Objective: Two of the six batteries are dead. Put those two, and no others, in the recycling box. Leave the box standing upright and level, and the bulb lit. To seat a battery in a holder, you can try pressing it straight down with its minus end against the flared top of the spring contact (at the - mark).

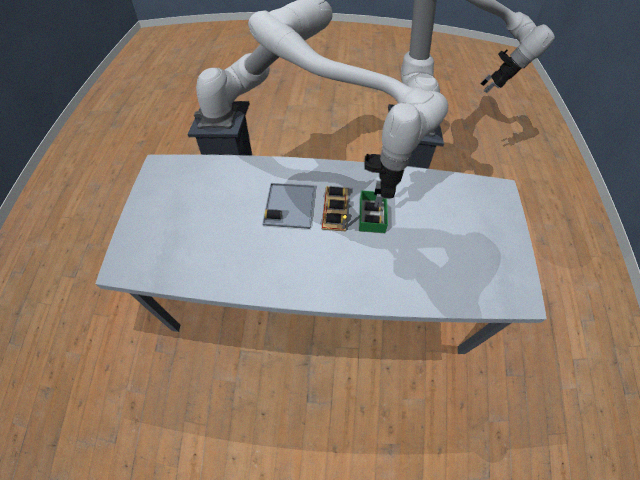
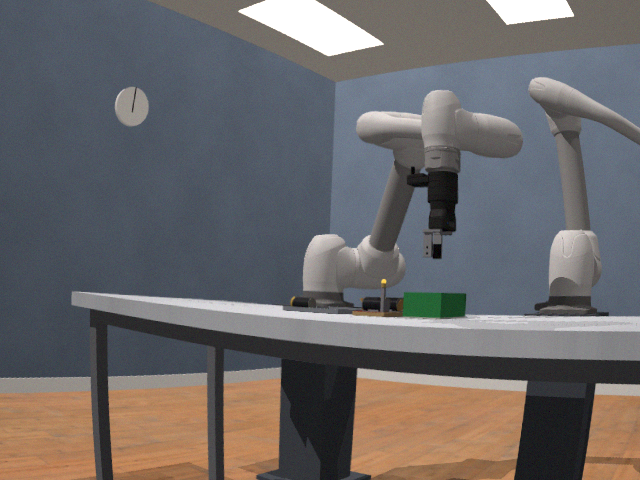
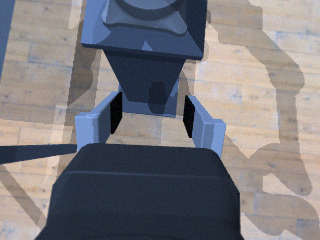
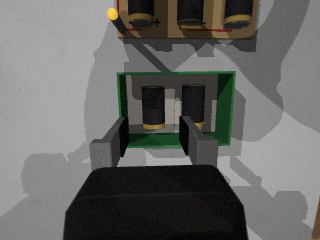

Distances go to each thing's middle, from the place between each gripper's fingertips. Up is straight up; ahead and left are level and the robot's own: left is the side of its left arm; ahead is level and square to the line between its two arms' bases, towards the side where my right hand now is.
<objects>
My right gripper [image 2: 432,258] is now 30 mm past the green recycling box [image 2: 415,305] and 140 mm above it. Also, from my right hand: grey tray [image 1: 295,200] (60 mm behind, 320 mm to the right, 160 mm below).
Now: left hand 600 mm short of the green recycling box, 560 mm to the left of it and 250 mm above it. Also, from my left hand: grey tray 880 mm to the right, 570 mm ahead, 260 mm below.
</objects>
